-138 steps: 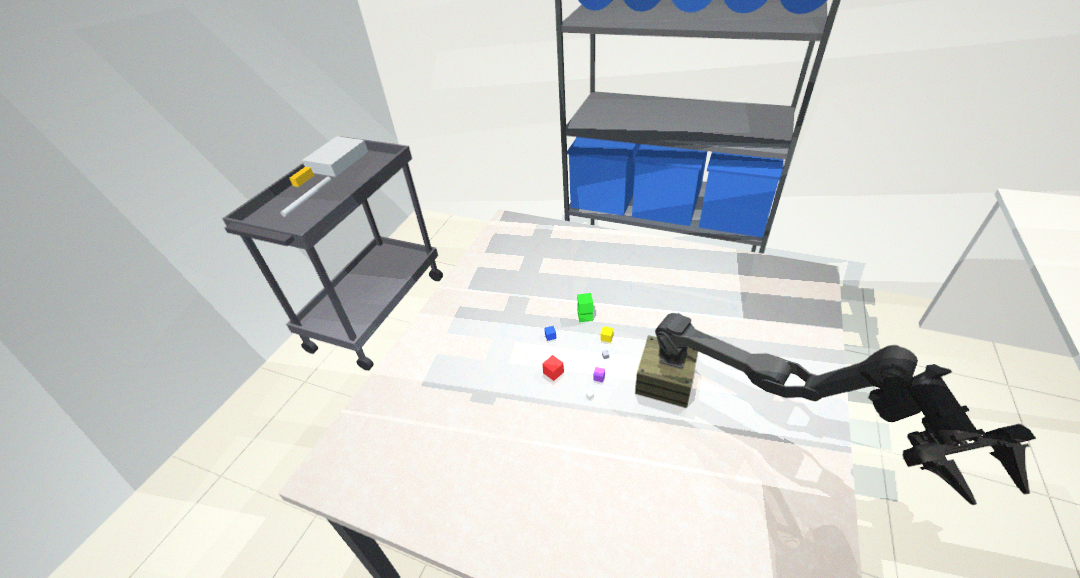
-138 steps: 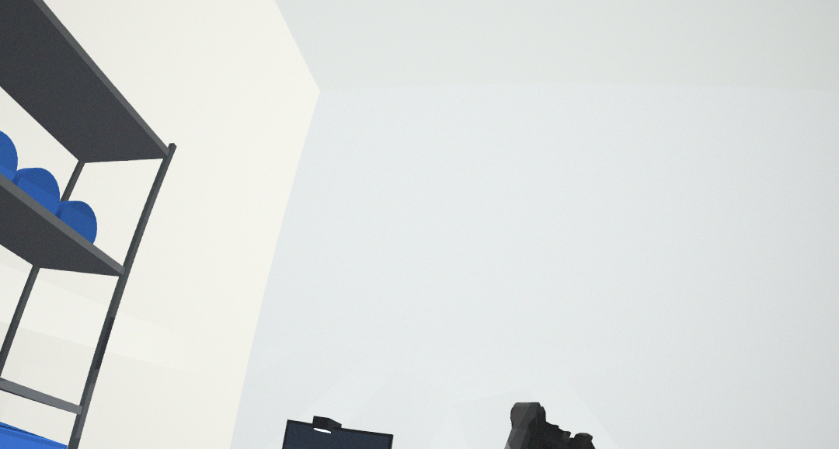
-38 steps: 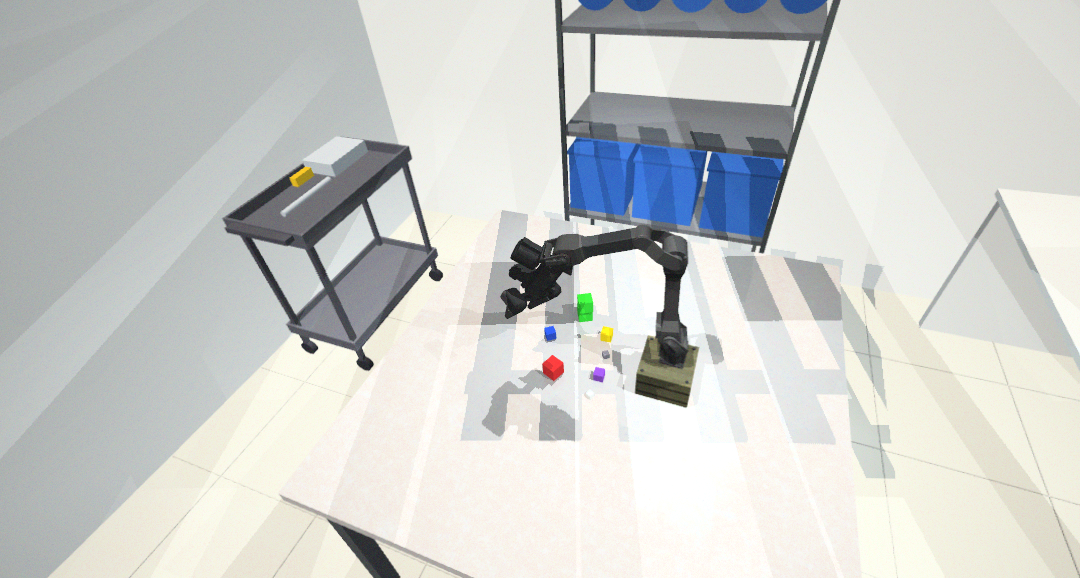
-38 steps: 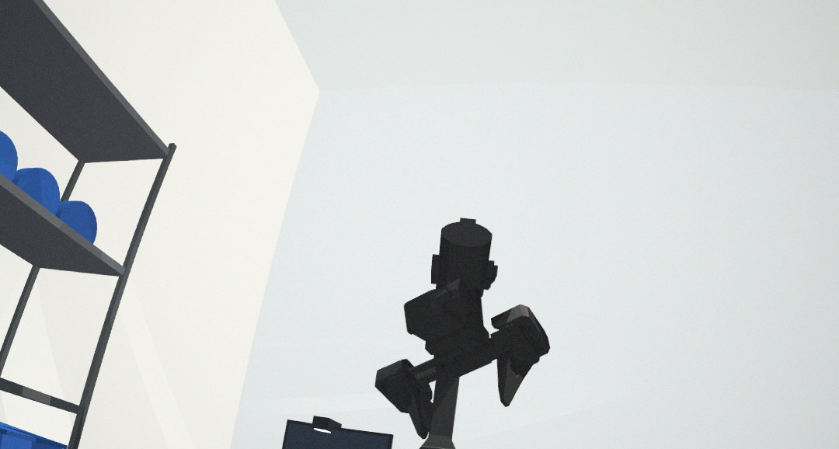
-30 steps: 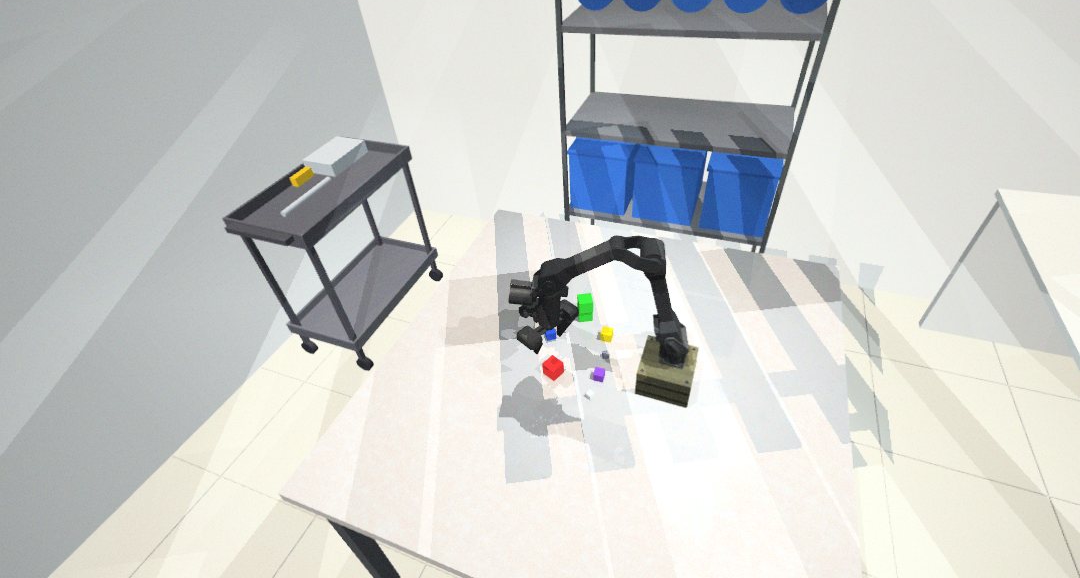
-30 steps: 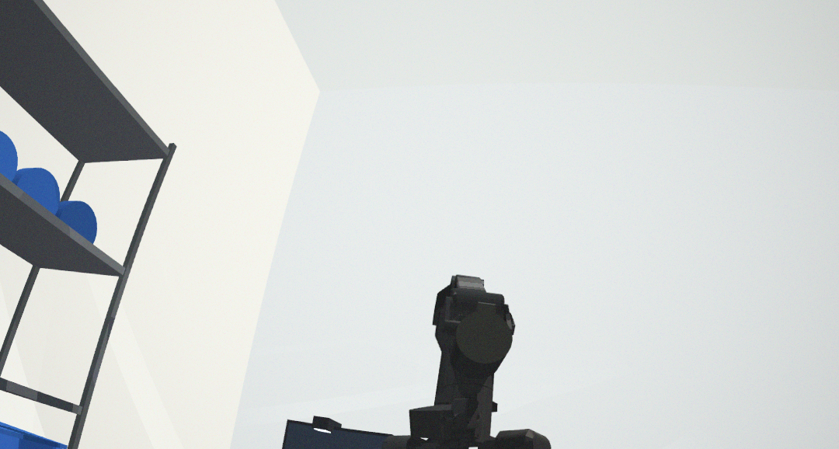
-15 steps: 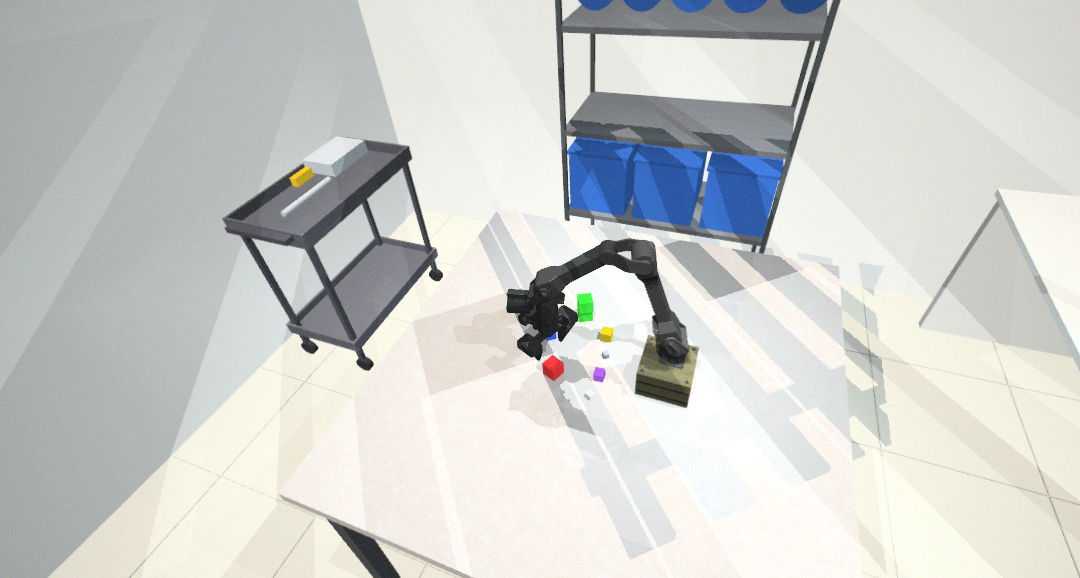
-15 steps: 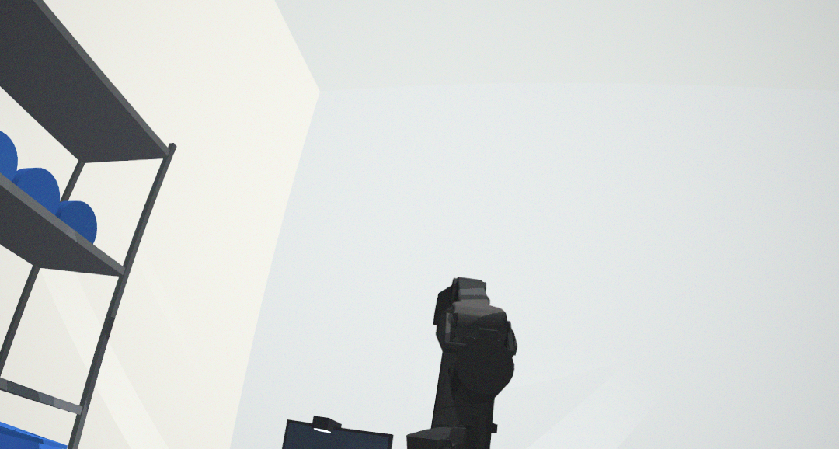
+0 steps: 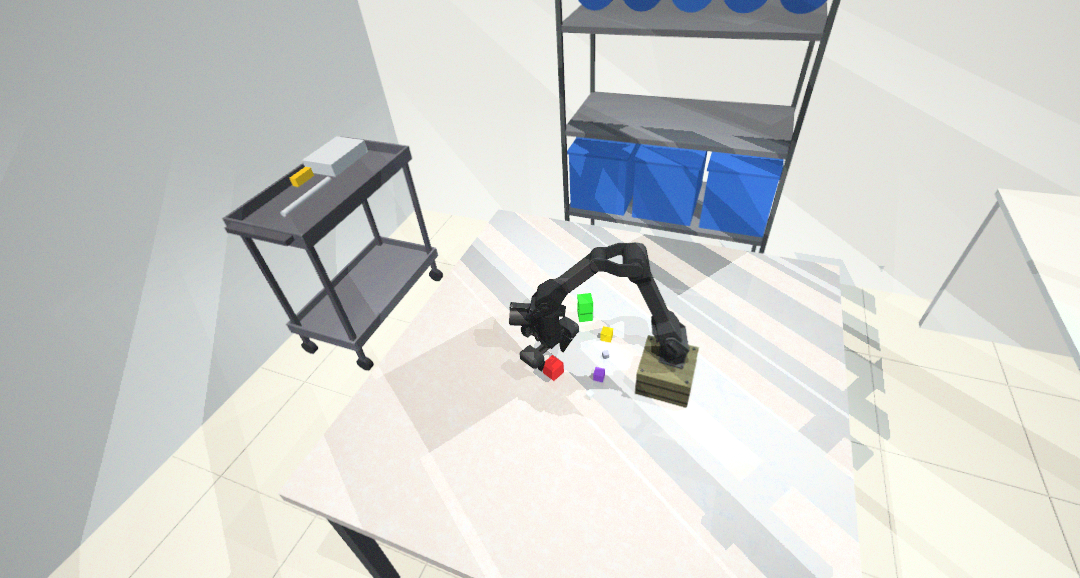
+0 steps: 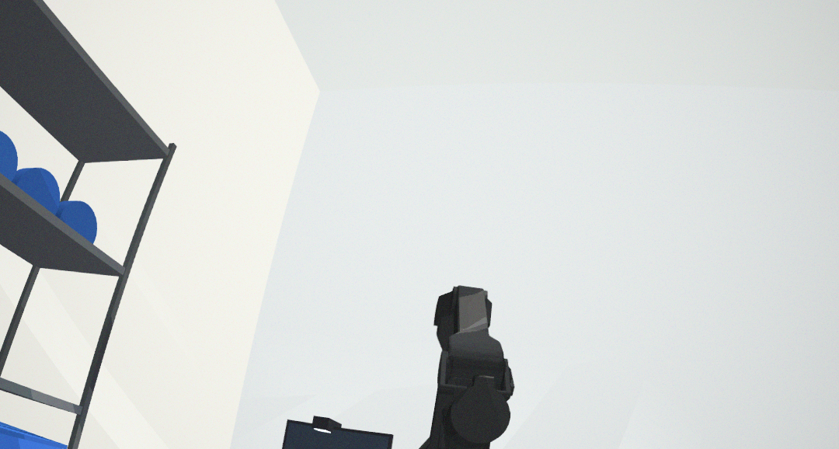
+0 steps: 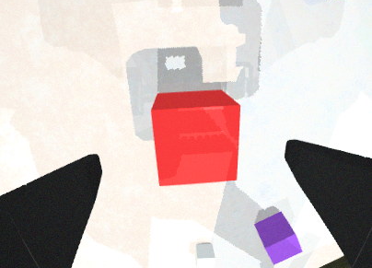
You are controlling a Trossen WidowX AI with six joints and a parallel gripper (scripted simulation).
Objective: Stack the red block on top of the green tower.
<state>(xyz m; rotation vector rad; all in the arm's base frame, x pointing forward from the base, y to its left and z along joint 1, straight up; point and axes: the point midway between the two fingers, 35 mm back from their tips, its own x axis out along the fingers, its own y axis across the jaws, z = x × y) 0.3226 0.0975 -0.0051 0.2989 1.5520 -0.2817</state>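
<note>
My gripper tip is 30 mm above the red block. Round my gripper tip: blue cube (130 mm to the right, 60 mm ahead, 40 mm below); yellow cube (180 mm to the right, 110 mm behind, 40 mm below); purple cube (130 mm behind, 40 mm below, 30 mm to the right).
</note>
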